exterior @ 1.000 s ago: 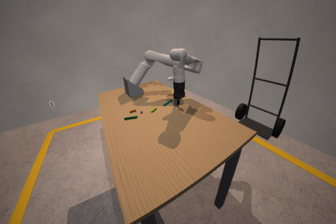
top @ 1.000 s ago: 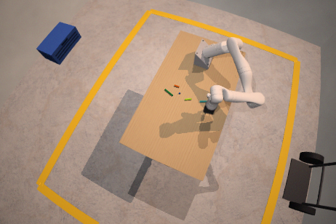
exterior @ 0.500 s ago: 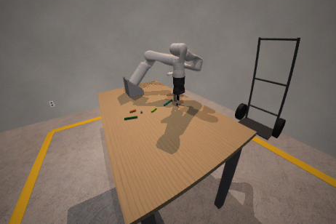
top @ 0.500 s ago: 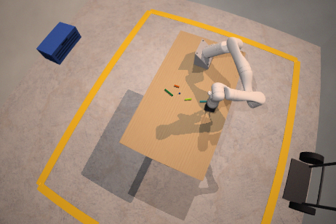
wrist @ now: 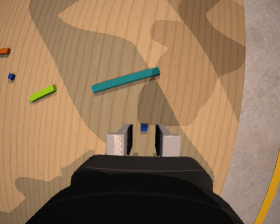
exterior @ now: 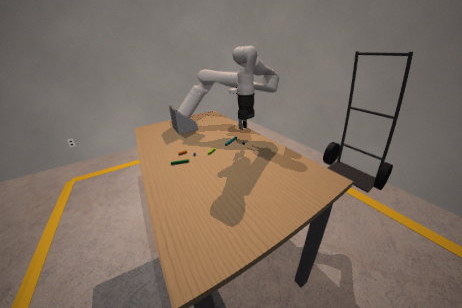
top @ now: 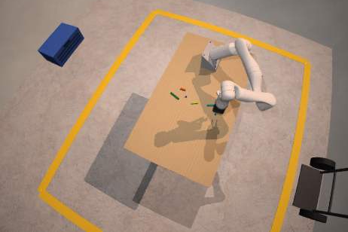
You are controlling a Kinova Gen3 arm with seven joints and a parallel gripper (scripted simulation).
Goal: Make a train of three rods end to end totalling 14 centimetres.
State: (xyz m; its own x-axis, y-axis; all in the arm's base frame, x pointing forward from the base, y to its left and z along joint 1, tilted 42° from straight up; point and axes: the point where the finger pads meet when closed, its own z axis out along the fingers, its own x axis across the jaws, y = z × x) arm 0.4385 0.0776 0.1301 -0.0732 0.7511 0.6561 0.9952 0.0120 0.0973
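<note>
My gripper is now 30 mm past the lime rod, 170 mm to the left of it and 100 mm above it. Also, from my hand: green rod (40 mm behind, 330 mm to the right, 100 mm below); then orange rod (110 mm behind, 290 mm to the right, 100 mm below); then turquoise rod (60 mm behind, 30 mm to the right, 100 mm below).
</note>
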